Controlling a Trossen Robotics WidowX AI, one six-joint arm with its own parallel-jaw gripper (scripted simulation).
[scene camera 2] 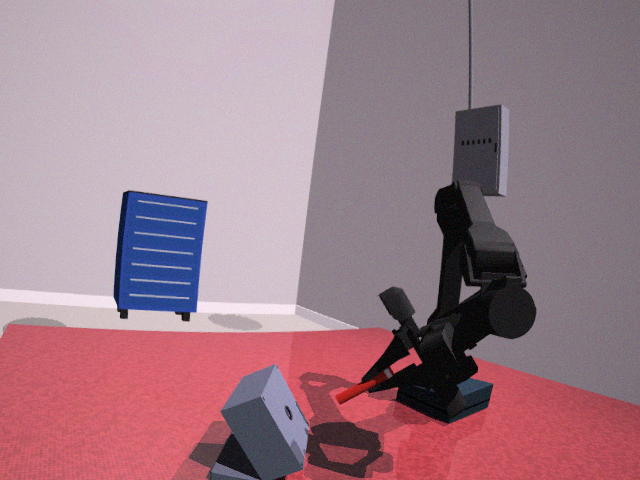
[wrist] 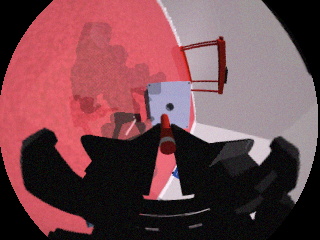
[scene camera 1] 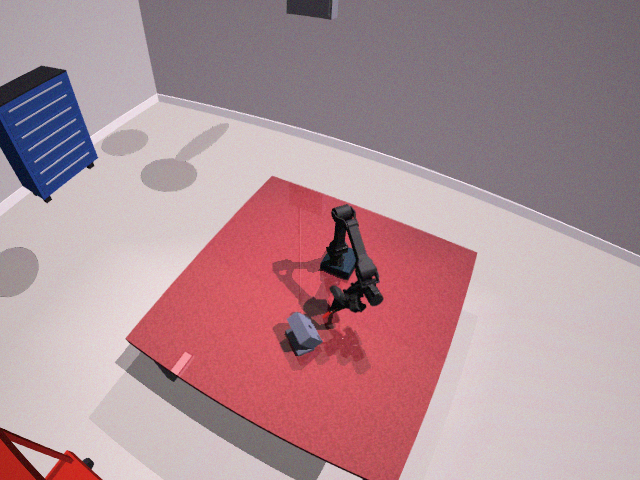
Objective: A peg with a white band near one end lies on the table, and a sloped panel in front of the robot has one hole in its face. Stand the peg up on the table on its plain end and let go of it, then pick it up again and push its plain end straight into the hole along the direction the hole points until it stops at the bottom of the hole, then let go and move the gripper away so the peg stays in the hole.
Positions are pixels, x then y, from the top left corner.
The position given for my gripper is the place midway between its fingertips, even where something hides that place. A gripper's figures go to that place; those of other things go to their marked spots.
Labels:
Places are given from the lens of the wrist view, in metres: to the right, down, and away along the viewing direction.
my gripper (wrist: 165, 126): 0.01, 0.01, 0.10
sloped grey panel (wrist: 178, 93): 0.05, -0.07, 0.17

